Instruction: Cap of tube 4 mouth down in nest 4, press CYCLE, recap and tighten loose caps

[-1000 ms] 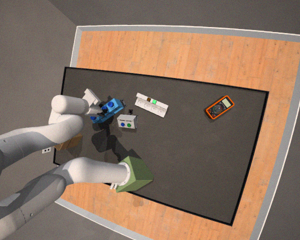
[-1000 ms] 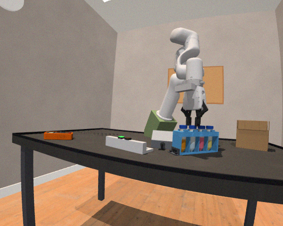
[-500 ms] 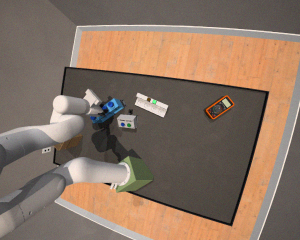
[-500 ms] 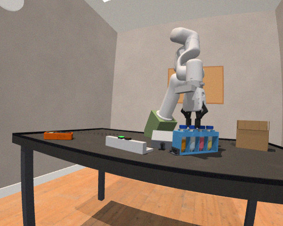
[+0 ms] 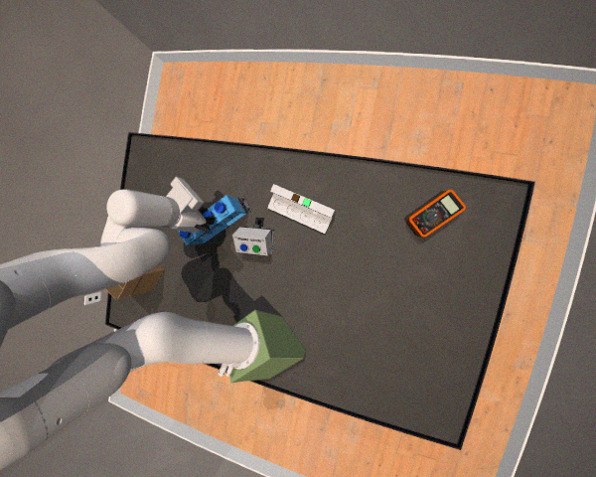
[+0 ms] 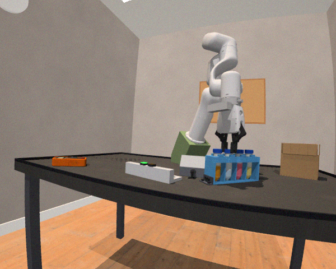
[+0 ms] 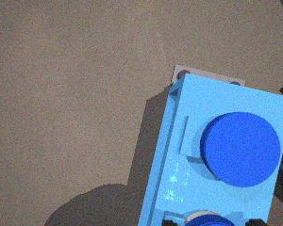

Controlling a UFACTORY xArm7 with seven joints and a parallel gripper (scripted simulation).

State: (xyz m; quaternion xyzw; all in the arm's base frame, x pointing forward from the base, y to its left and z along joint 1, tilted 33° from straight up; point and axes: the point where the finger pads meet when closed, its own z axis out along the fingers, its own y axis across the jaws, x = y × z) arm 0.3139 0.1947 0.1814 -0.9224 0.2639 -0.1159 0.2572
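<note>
My hand is 4 cm short of the tube neck, 3 cm to the left of it and 1 cm above it. From my hand the other things lie so: blue cycle key: 13 cm to the right, 7 cm behind, 6 cm below; then blue cap: 4 cm ahead, 3 cm to the right, 1 cm below; then key housing: 15 cm to the right, 8 cm below, 4 cm behind.
</note>
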